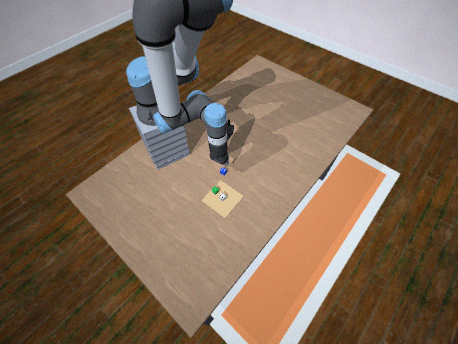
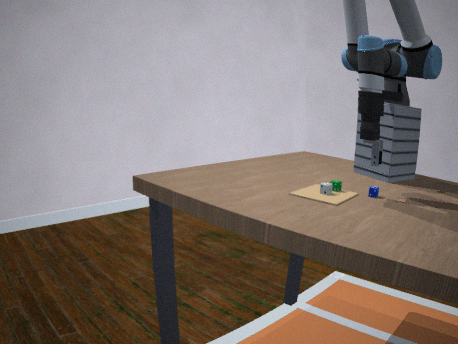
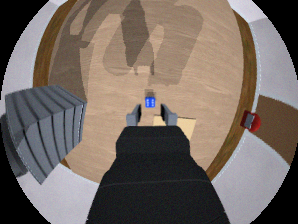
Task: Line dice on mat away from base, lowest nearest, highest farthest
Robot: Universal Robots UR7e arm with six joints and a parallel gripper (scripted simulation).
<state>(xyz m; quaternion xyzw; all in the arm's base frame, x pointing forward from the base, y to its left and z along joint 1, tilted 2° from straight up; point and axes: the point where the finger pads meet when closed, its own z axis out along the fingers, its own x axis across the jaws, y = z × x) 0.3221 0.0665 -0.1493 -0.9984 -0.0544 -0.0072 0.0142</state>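
Right now the blue die is 90 mm below my hand. Also, from my hand: tan mat 110 mm to the right, 100 mm below, 80 mm ahead; green die 110 mm to the right, 90 mm below, 40 mm ahead; white die 110 mm to the right, 90 mm below, 80 mm ahead.
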